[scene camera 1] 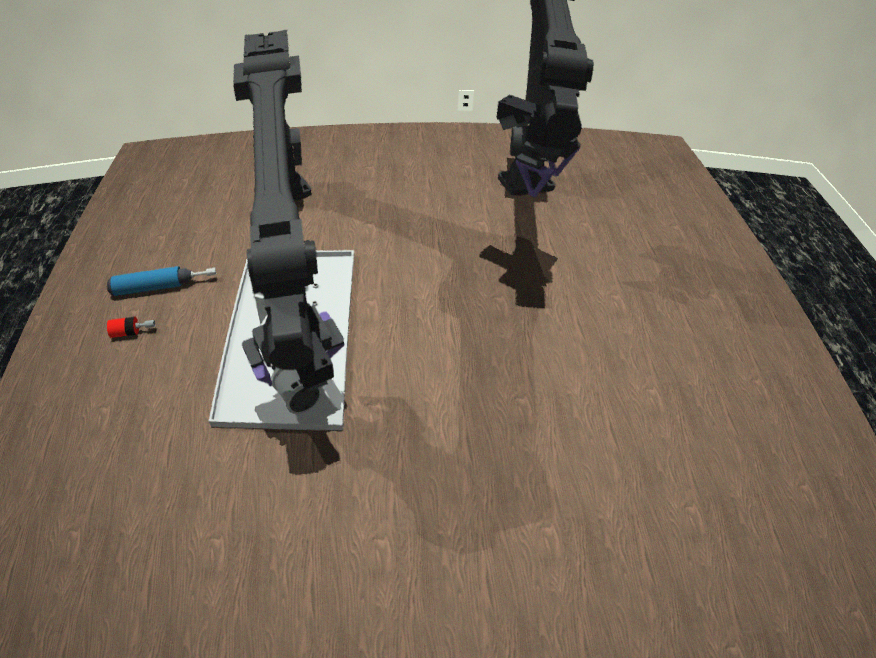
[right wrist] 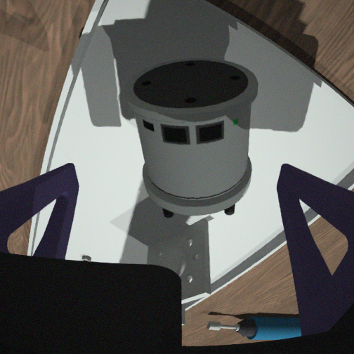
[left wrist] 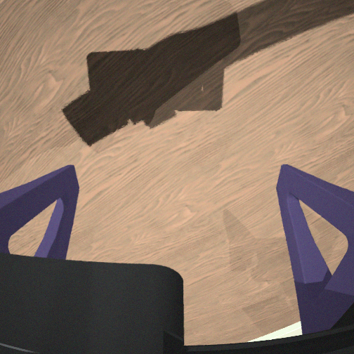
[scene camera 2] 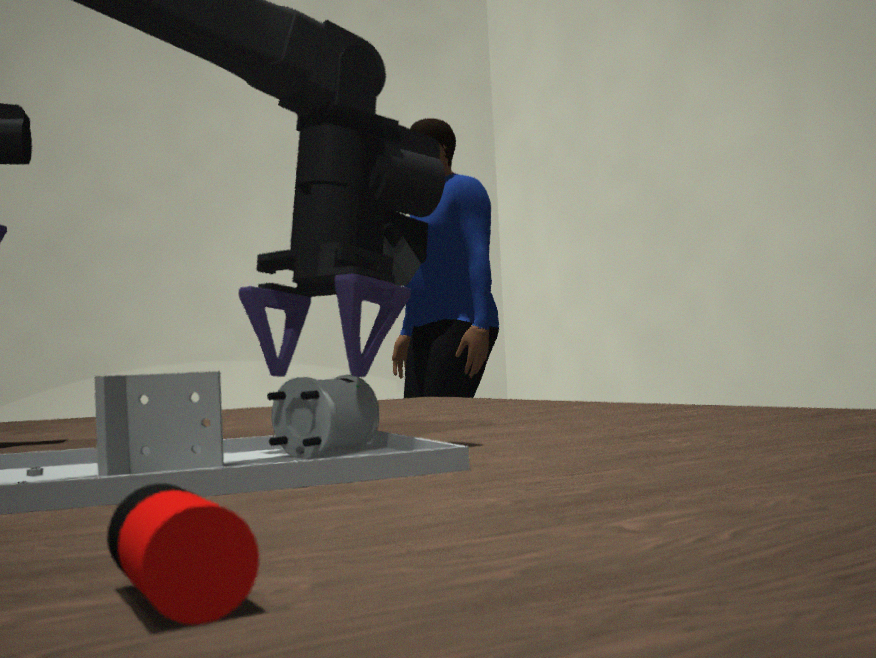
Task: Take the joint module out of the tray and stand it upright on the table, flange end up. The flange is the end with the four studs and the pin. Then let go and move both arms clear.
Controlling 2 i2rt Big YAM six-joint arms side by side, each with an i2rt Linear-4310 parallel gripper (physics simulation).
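Frame: origin at the left arm's base, x ahead, y left, z up, level; centimetres.
Where they show: left gripper, fingertip midpoint: (scene camera 1: 543, 185); right gripper, fingertip midpoint: (scene camera 2: 316, 376).
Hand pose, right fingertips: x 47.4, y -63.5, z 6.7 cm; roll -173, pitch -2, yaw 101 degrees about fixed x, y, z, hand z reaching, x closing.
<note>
Each offset is from my right fingertips to the top centre of the thing. "*": to the spot under its first point.
The grey joint module @[dx -0.3, dy -0.9, dz +0.0 cm] (scene camera 1: 286, 388) (scene camera 2: 343, 417) (right wrist: 195, 150) lies on its side in the white tray (scene camera 1: 276, 425) (scene camera 2: 424, 458) (right wrist: 295, 150). Its studded flange end faces the bracket and scene camera 2; its dark cap end faces the tray's near end in scene camera 1. My right gripper (scene camera 1: 297, 364) (scene camera 2: 318, 374) (right wrist: 177, 174) is open and points down, its fingertips slightly above the module's top in scene camera 2. Nothing is between its fingers. The arm hides part of the module in scene camera 1. My left gripper (scene camera 1: 543, 178) (left wrist: 177, 175) is open and empty, high above the table's far part.
A grey angle bracket @[dx -14.4, dy -3.7, dz +0.7 cm] (scene camera 2: 173, 432) (right wrist: 195, 265) stands in the tray beyond the flange end. A small nut @[dx -20.3, dy +6.7, dz -5.7 cm] (scene camera 2: 34, 471) (right wrist: 86, 258) lies in the tray. A blue-handled tool @[* dx -34.6, dy -25.5, dz -3.4 cm] (scene camera 1: 148, 281) (right wrist: 275, 328) and a red-handled tool @[dx -24.4, dy -29.5, dz -3.3 cm] (scene camera 1: 123, 327) (scene camera 2: 189, 552) lie left of the tray.
</note>
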